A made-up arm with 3 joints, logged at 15 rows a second.
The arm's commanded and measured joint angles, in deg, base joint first. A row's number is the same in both.
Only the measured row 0 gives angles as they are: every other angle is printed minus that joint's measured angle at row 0.
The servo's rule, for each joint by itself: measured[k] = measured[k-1] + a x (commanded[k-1-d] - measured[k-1]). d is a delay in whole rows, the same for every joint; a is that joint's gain. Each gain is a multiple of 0.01, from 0.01 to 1. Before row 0 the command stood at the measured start. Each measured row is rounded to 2 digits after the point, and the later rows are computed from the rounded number. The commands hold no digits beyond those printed.
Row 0, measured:
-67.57 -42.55 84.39
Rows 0 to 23, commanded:
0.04 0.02 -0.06
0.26 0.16 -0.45
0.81 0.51 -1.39
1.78 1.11 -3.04
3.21 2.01 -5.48
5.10 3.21 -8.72
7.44 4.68 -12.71
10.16 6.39 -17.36
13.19 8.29 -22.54
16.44 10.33 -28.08
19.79 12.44 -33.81
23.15 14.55 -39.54
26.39 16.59 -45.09
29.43 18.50 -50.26
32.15 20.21 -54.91
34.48 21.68 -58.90
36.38 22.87 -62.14
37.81 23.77 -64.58
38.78 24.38 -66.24
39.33 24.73 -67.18
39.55 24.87 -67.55
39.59 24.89 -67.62
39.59 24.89 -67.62
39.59 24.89 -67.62
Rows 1 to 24, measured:
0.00 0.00 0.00
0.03 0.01 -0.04
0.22 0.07 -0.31
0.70 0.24 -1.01
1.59 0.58 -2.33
2.92 1.14 -4.38
4.71 1.95 -7.20
6.95 3.01 -10.78
9.58 4.33 -15.06
12.54 5.87 -19.92
15.74 7.61 -25.22
19.06 9.49 -30.80
22.41 11.46 -36.48
25.67 13.46 -42.08
28.75 15.43 -47.40
31.54 17.29 -52.28
33.95 19.00 -56.58
35.94 20.51 -60.19
37.47 21.78 -63.04
38.54 22.79 -65.12
39.19 23.55 -66.46
39.49 24.06 -67.17
39.57 24.38 -67.46
39.59 24.58 -67.56
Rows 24 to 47, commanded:
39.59 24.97 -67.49
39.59 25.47 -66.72
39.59 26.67 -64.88
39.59 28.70 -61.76
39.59 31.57 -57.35
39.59 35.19 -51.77
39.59 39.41 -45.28
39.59 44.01 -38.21
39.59 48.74 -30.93
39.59 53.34 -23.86
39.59 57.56 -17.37
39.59 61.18 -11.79
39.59 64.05 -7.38
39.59 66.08 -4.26
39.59 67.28 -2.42
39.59 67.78 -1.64
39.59 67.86 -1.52
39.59 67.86 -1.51
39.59 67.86 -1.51
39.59 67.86 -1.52
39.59 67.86 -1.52
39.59 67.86 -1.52
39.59 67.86 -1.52
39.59 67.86 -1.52
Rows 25 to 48, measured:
39.59 24.70 -67.60
39.59 24.81 -67.53
39.59 25.07 -67.00
39.59 25.69 -65.62
39.59 26.86 -63.11
39.59 28.70 -59.37
39.59 31.23 -54.43
39.59 34.42 -48.48
39.59 38.16 -41.80
39.59 42.29 -34.73
39.59 46.60 -27.66
39.59 50.87 -20.97
39.59 54.89 -15.00
39.59 58.46 -10.05
39.59 61.43 -6.29
39.59 63.71 -3.77
39.59 65.30 -2.39
39.59 66.30 -1.82
39.59 66.91 -1.62
39.59 67.28 -1.55
39.59 67.51 -1.53
39.59 67.65 -1.52
39.59 67.73 -1.52
39.59 67.78 -1.52

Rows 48 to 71, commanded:
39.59 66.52 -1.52
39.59 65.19 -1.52
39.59 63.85 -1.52
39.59 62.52 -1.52
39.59 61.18 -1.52
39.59 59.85 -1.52
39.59 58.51 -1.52
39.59 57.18 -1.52
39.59 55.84 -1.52
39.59 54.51 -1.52
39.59 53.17 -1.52
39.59 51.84 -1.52
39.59 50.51 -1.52
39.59 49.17 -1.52
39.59 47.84 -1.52
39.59 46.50 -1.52
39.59 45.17 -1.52
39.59 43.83 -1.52
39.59 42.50 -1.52
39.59 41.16 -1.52
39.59 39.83 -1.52
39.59 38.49 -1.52
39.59 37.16 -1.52
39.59 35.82 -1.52
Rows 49 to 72, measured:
39.59 67.81 -1.52
39.59 67.31 -1.52
39.59 66.48 -1.52
39.59 65.45 -1.52
39.59 64.31 -1.52
39.59 63.09 -1.52
39.59 61.83 -1.52
39.59 60.54 -1.52
39.59 59.23 -1.52
39.59 57.91 -1.52
39.59 56.58 -1.52
39.59 55.25 -1.52
39.59 53.92 -1.52
39.59 52.59 -1.52
39.59 51.26 -1.52
39.59 49.93 -1.52
39.59 48.59 -1.52
39.59 47.26 -1.52
39.59 45.92 -1.52
39.59 44.59 -1.52
39.59 43.25 -1.52
39.59 41.92 -1.52
39.59 40.58 -1.52
39.59 39.25 -1.52

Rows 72 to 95, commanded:
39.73 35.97 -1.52
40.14 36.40 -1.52
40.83 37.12 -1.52
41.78 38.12 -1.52
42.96 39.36 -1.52
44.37 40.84 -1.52
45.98 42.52 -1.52
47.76 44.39 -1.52
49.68 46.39 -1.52
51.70 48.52 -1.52
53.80 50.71 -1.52
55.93 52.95 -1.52
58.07 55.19 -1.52
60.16 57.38 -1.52
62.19 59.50 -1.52
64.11 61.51 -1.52
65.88 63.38 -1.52
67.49 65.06 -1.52
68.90 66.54 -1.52
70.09 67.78 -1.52
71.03 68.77 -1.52
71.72 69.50 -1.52
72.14 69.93 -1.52
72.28 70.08 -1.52
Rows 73 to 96, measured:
39.59 37.91 -1.52
39.70 37.15 -1.52
40.06 36.86 -1.52
40.69 36.96 -1.52
41.58 37.41 -1.52
42.71 38.17 -1.52
44.07 39.21 -1.52
45.64 40.50 -1.52
47.38 42.02 -1.52
49.27 43.72 -1.52
51.26 45.59 -1.52
53.34 47.59 -1.52
55.46 49.68 -1.52
57.60 51.83 -1.52
59.70 53.99 -1.52
61.74 56.14 -1.52
63.68 58.23 -1.52
65.48 60.24 -1.52
67.13 62.12 -1.52
68.58 63.84 -1.52
69.82 65.38 -1.52
70.81 66.70 -1.52
71.56 67.79 -1.52
72.04 68.62 -1.52

